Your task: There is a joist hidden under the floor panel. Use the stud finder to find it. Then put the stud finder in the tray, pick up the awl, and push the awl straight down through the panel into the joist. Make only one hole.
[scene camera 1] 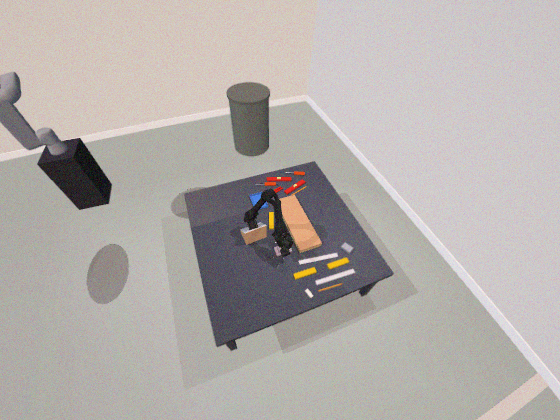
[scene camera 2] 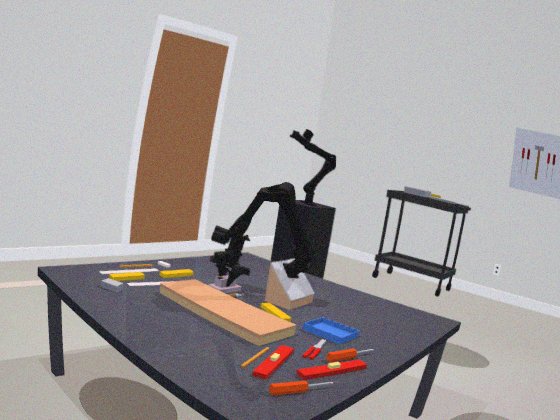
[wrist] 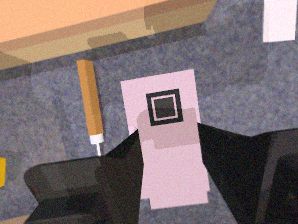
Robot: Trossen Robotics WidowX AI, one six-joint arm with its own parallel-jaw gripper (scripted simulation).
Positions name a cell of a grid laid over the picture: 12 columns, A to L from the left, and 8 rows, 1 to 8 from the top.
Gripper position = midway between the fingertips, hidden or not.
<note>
In view: the gripper (scene camera 2: E6), a stud finder (wrist: G4), an awl (wrist: D3) and a blue tray (scene camera 2: H7).
The gripper also shows in the wrist view (wrist: G5).
</note>
